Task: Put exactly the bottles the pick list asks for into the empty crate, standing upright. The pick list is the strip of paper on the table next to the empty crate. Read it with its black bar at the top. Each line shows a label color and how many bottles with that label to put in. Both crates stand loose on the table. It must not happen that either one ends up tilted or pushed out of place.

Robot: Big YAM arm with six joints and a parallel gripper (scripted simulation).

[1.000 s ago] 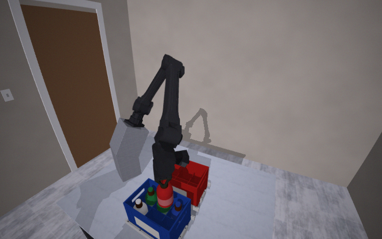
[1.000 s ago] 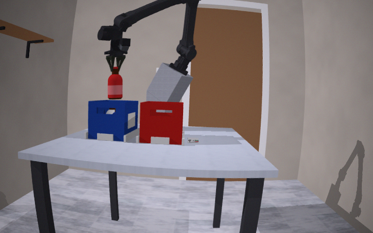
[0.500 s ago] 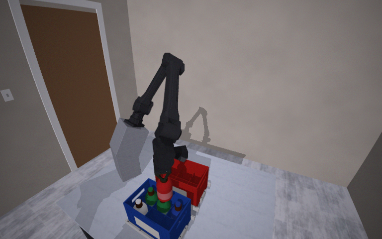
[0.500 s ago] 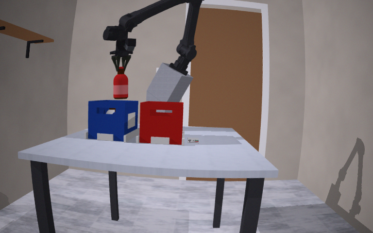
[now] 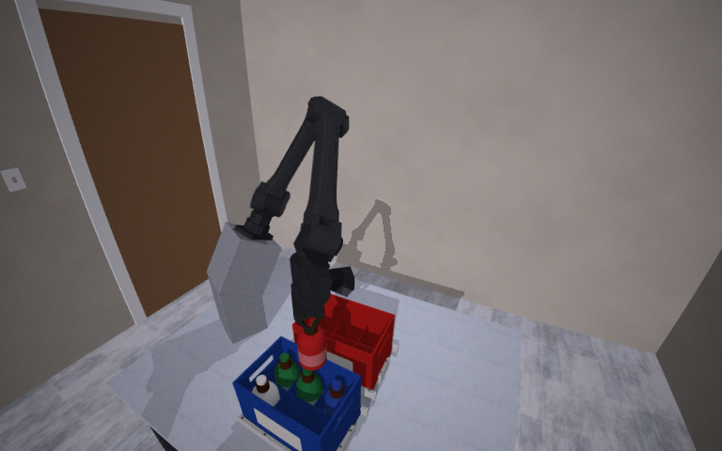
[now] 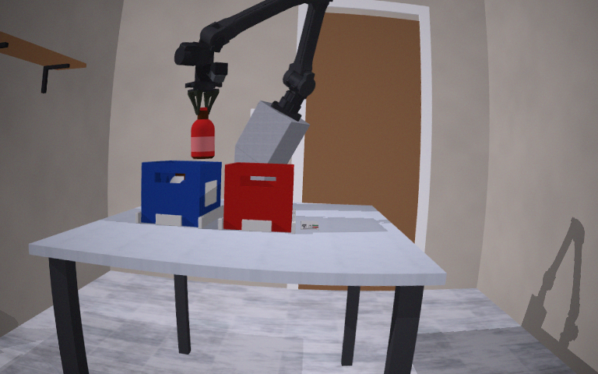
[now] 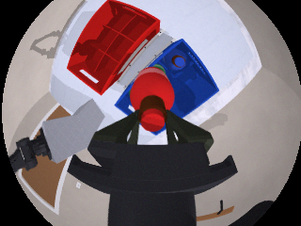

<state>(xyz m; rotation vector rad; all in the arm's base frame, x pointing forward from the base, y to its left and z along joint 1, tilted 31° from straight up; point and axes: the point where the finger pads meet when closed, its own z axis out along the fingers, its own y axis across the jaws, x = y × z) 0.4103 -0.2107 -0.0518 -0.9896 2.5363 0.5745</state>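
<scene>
The red-label bottle lies 60 mm below my hand. The rest, counted from my hand: blue crate 240 mm below, 60 mm to the right, 10 mm behind; then white-label bottle 240 mm below, 100 mm to the right, 100 mm behind; then blue bottle 240 mm below, 80 mm ahead, 10 mm to the right.
</scene>
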